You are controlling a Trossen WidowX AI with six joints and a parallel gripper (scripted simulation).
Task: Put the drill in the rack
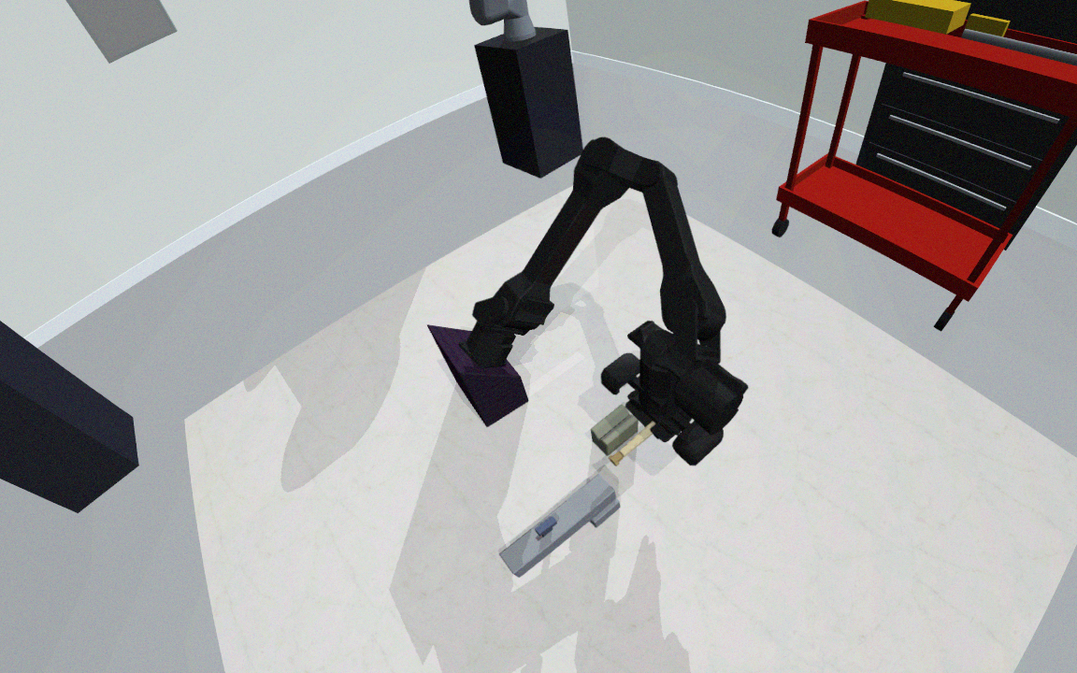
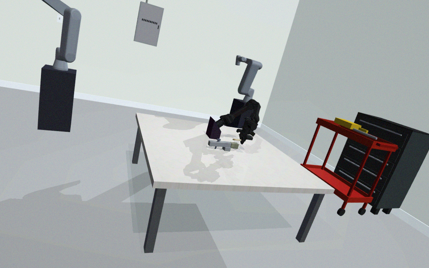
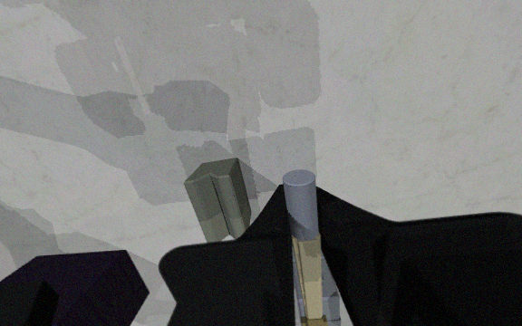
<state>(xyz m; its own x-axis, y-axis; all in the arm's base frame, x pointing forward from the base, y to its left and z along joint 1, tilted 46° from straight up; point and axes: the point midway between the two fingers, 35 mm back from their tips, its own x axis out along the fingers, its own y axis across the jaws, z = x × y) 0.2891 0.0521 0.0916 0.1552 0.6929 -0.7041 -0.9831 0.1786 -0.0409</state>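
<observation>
Right now my gripper tip is 4 cm to the left of the drill and 3 cm below it. Also, from my gripper tip: grey holder block 1 cm behind, 19 cm to the right, 2 cm below; blue key 1 cm behind, 22 cm to the right, 1 cm below; rack 7 cm behind, 2 cm to the right, 4 cm below.
</observation>
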